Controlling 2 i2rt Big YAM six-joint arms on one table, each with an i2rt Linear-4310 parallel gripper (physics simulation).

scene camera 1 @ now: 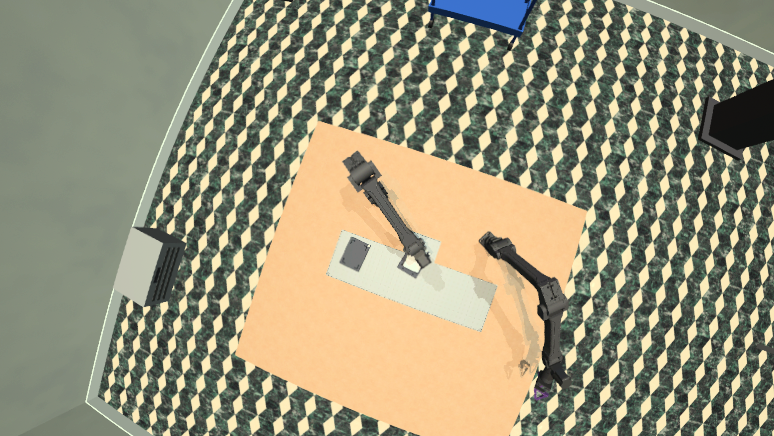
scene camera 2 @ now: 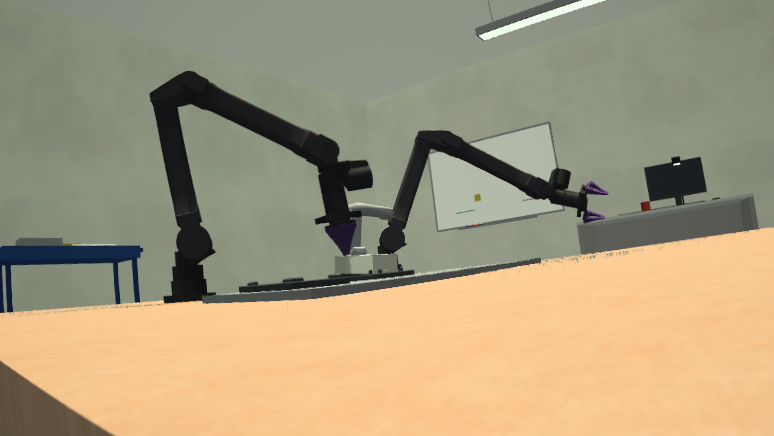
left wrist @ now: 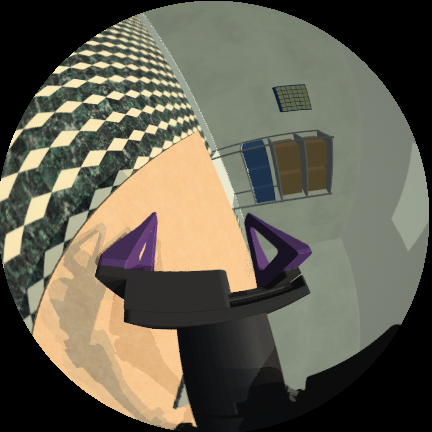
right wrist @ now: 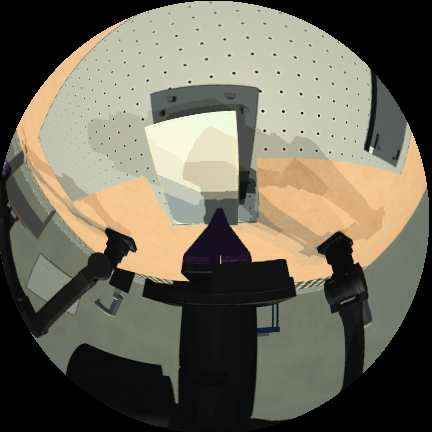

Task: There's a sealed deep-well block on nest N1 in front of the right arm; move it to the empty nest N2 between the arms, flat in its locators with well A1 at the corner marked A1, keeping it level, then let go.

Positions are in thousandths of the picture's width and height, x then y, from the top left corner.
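My left gripper (scene camera 2: 784,471) is open and holds nothing, and I see the same left gripper (left wrist: 469,501) again at its own wrist. With my right gripper (scene camera 2: 448,586), visible too as the right gripper (right wrist: 508,490), I grip a pale block (scene camera 2: 457,607). That block (right wrist: 453,362) still rests on a dark nest plate. The left wrist view does not show the block, hidden there by my left gripper.
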